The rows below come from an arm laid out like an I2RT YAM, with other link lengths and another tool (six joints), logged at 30 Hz.
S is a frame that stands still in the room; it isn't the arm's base.
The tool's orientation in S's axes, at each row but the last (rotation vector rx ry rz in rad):
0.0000 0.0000 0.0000
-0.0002 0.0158 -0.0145
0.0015 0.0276 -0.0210
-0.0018 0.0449 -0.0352
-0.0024 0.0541 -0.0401
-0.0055 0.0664 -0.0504
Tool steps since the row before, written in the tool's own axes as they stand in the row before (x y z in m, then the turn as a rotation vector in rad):
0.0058 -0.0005 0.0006 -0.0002 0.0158 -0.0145
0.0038 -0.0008 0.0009 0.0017 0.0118 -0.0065
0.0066 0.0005 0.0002 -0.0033 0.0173 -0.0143
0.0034 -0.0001 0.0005 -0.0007 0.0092 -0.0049
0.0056 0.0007 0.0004 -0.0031 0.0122 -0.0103
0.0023 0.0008 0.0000 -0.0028 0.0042 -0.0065
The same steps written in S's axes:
0.0058 -0.0005 0.0006 -0.0002 0.0158 -0.0145
0.0038 -0.0009 0.0008 0.0018 0.0118 -0.0065
0.0066 0.0004 0.0000 -0.0033 0.0174 -0.0142
0.0034 -0.0002 0.0003 -0.0006 0.0092 -0.0049
0.0056 0.0005 0.0001 -0.0032 0.0123 -0.0102
0.0023 0.0007 -0.0002 -0.0030 0.0043 -0.0063

